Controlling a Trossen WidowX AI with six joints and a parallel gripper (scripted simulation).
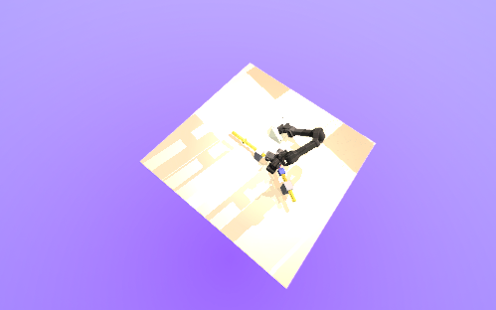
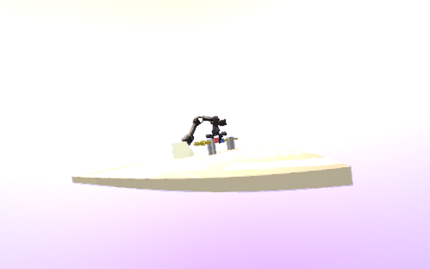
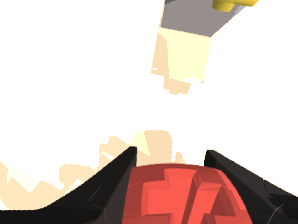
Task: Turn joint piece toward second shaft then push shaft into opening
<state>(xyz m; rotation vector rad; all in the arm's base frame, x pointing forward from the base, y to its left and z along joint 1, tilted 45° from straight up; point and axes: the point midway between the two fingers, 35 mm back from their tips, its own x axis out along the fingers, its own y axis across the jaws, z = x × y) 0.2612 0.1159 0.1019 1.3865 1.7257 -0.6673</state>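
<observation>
The red joint piece lies 10 mm behind my gripper tip, 20 mm to the left of it and 30 mm above it.
</observation>
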